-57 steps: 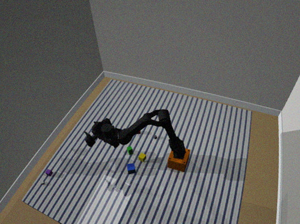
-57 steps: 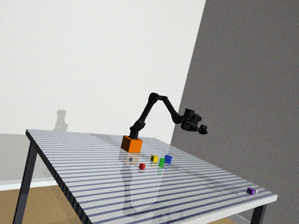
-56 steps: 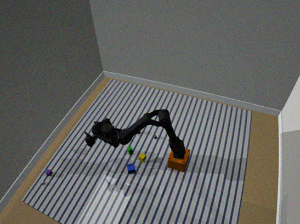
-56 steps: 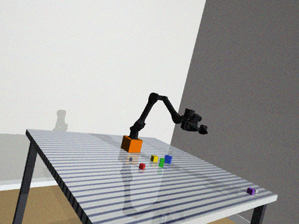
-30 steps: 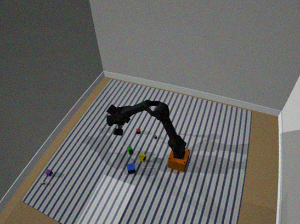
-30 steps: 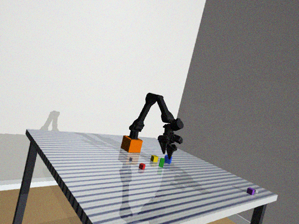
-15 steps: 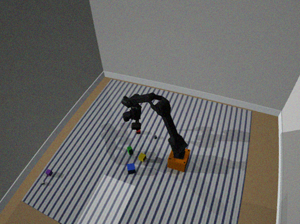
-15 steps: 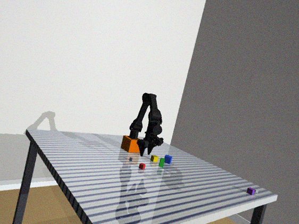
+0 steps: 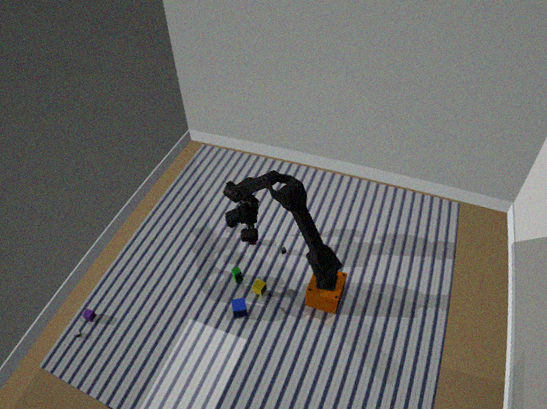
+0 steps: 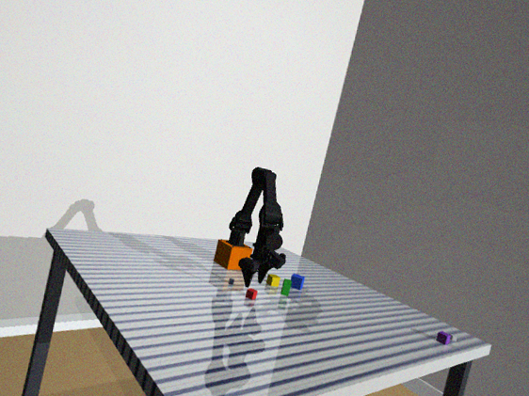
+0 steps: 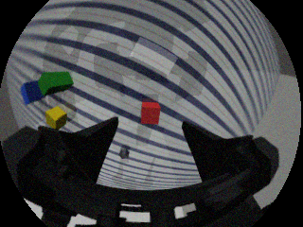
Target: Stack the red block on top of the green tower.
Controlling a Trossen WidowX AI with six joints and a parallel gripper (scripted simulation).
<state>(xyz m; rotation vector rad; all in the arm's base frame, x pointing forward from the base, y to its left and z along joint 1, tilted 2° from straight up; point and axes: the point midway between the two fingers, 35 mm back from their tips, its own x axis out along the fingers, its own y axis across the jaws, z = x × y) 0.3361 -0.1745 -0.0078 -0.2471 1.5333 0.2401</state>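
Right now my gripper tip is 30 mm above the red block. The rest, counted from my gripper tip: blue block: 310 mm to the left, 60 mm behind, 20 mm below; then small grey block: 130 mm behind, 40 mm below, 20 mm to the left; then yellow block: 210 mm to the left, 100 mm behind, 30 mm below.
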